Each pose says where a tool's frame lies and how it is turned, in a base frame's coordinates. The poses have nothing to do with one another.
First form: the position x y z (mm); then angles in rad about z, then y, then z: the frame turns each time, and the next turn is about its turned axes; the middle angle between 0 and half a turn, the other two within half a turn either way.
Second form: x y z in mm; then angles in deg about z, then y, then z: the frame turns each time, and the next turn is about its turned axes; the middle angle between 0 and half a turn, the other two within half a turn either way. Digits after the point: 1 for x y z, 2 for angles.
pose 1, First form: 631.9, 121.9, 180.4, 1.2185, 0.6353, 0.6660
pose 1, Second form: 631.9, 121.9, 180.4, 69.81, 36.40, 38.16
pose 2, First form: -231.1, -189.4, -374.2, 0.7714, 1.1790, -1.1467
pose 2, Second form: -231.1, -189.4, -374.2, 44.20, 67.55, -65.70
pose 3, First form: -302.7, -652.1, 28.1, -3.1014, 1.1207, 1.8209
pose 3, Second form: -302.7, -652.1, 28.1, -177.70, 64.21, 104.33
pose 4, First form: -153.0, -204.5, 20.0, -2.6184, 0.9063, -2.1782
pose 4, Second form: -153.0, -204.5, 20.0, -150.02, 51.93, -124.80
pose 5, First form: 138.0, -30.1, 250.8, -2.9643, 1.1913, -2.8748
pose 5, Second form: 138.0, -30.1, 250.8, -169.84, 68.26, -164.71
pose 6, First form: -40.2, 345.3, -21.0, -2.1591, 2.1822, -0.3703
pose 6, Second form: -40.2, 345.3, -21.0, -123.71, 125.03, -21.22
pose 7, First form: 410.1, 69.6, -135.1, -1.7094, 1.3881, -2.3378
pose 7, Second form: 410.1, 69.6, -135.1, -97.94, 79.53, -133.95
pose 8, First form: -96.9, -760.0, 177.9, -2.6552, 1.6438, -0.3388
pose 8, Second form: -96.9, -760.0, 177.9, -152.13, 94.18, -19.41
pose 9, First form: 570.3, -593.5, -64.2, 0.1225, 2.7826, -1.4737
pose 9, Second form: 570.3, -593.5, -64.2, 7.02, 159.43, -84.44
